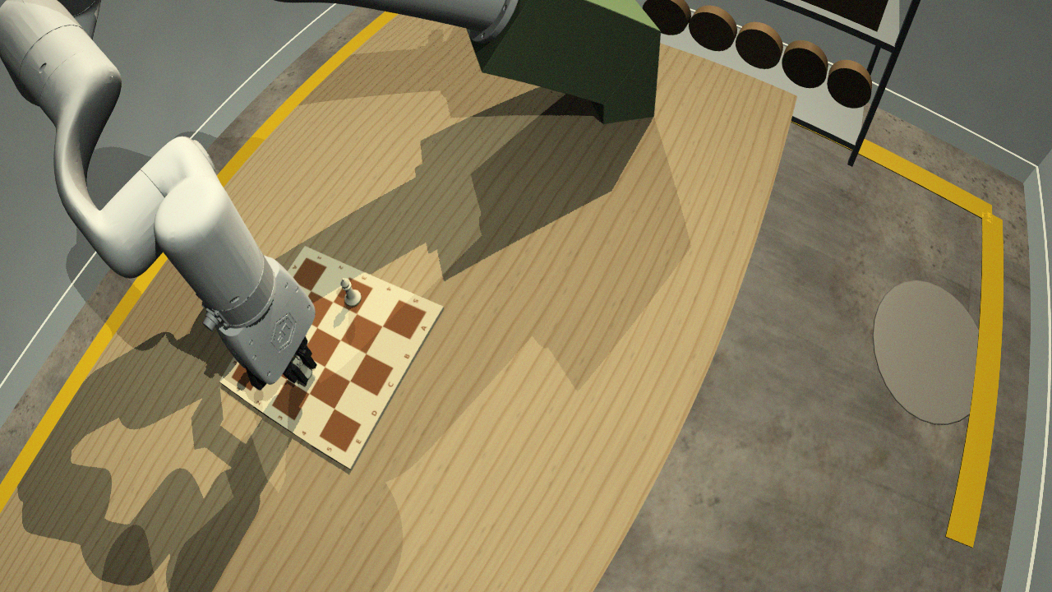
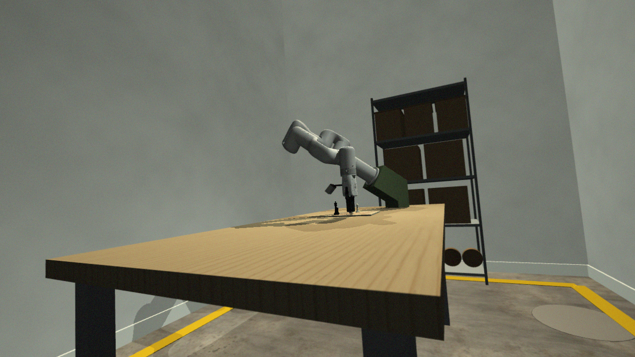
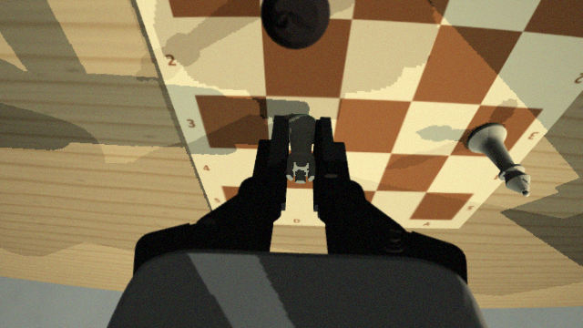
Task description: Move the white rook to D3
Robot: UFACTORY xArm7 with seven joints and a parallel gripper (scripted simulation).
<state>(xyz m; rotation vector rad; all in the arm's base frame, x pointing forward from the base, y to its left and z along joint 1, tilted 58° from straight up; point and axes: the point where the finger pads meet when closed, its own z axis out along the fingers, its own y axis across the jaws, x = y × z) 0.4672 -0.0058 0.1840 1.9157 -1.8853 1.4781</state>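
The chessboard lies 4 cm behind my hand, 3 cm below it and 1 cm to the left of it. From my hand the other things lie so: tall black piece 7 cm to the right, 2 cm behind; then black pawn 7 cm to the right, 6 cm behind, 2 cm below.
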